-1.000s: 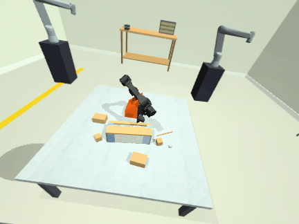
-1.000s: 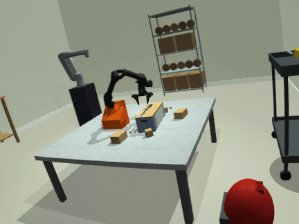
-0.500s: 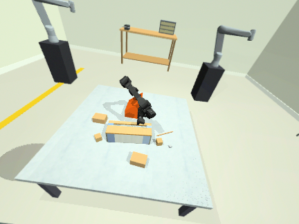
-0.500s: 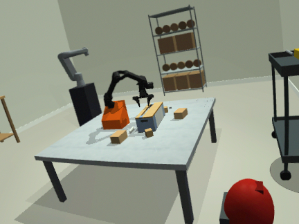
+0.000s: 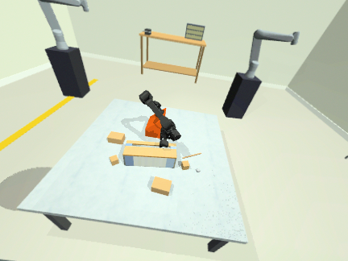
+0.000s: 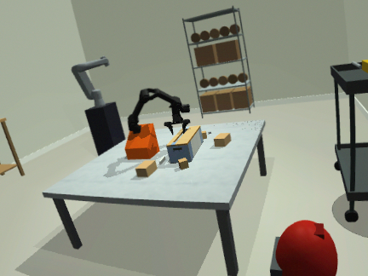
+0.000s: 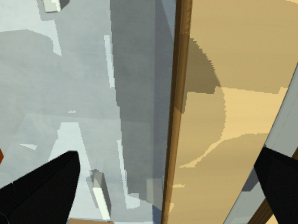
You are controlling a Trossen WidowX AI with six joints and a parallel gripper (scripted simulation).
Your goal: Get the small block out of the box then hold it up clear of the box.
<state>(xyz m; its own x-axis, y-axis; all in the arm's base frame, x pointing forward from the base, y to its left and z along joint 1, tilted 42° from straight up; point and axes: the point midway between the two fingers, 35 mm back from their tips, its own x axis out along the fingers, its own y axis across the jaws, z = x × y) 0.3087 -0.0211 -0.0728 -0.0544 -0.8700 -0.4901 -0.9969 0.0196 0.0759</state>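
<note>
My gripper tip is now 3 cm short of the clear-fronted box, 6 cm to the left of it and 5 cm above it. The rest, counted from my gripper tip: thin stick (29 cm to the left, 11 cm below).
</note>
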